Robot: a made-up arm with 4 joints.
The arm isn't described. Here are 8 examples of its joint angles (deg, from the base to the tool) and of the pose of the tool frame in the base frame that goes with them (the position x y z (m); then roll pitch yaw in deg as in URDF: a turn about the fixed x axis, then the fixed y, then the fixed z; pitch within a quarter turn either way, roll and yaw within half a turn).
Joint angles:
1: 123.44 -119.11 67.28 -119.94
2: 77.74 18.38 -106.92 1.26
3: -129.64 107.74 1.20 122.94
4: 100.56 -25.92 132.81 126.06
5: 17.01 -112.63 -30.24 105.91
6: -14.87 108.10 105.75 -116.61
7: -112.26 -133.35 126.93 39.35
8: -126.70 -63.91 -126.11 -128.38
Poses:
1: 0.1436 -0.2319 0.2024 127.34 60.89 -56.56
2: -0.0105 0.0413 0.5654 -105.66 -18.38 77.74
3: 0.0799 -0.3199 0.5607 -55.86 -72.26 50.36
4: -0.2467 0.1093 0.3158 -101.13 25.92 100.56
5: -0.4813 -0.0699 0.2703 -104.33 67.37 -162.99
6: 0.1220 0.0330 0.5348 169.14 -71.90 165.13
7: 0.5593 0.0138 0.1978 -13.72 46.65 67.74
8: 0.2808 -0.0811 0.0686 105.51 63.91 -126.70
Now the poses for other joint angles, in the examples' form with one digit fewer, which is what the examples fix.
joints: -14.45 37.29 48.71 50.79
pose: 0.411 0.219 0.058 99.5 -37.3 -14.4
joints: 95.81 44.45 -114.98 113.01
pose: 0.102 0.139 0.355 -2.0 -44.5 95.8
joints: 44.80 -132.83 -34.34 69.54
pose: -0.253 -0.373 0.399 -144.8 47.2 -135.2
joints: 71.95 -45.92 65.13 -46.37
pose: -0.125 -0.198 -0.122 18.8 45.9 72.0
